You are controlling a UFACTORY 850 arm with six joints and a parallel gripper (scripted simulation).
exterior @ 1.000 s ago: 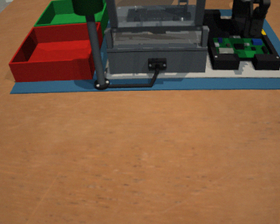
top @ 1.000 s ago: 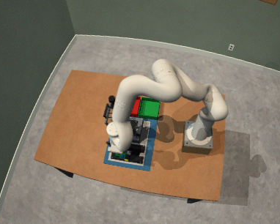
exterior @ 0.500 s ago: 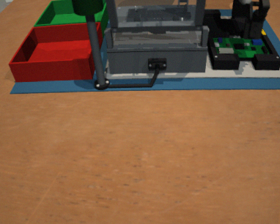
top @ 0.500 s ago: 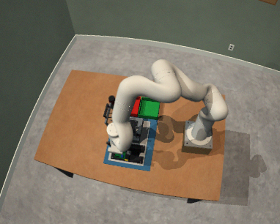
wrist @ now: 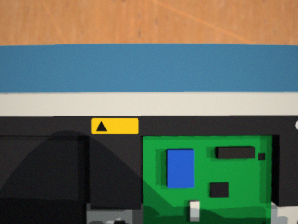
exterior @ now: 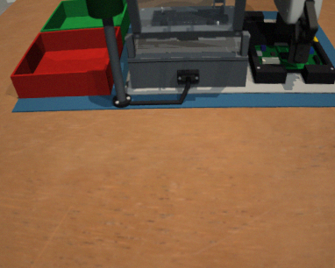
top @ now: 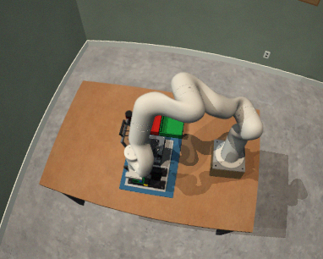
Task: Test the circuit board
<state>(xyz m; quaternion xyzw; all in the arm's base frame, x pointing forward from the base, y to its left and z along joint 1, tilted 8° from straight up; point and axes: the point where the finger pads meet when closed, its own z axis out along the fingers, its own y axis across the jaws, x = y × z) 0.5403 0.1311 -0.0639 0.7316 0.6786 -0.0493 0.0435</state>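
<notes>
My hand is 3 cm above the green circuit board. The rest, counted from my hand: green bin (36 cm to the right, 17 cm behind, 3 cm below); then lid (18 cm to the right, 14 cm above, 7 cm ahead); then red bin (37 cm to the right, 3 cm below, 2 cm behind).
</notes>
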